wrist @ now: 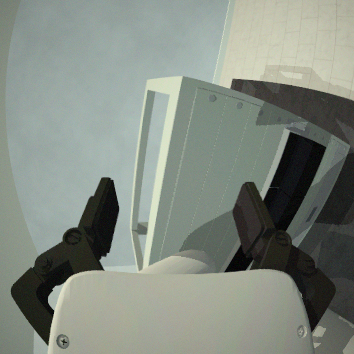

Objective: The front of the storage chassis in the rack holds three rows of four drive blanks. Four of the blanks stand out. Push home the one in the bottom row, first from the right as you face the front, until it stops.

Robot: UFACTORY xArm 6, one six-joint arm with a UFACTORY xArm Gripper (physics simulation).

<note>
The picture shows: the gripper and a rack.
</note>
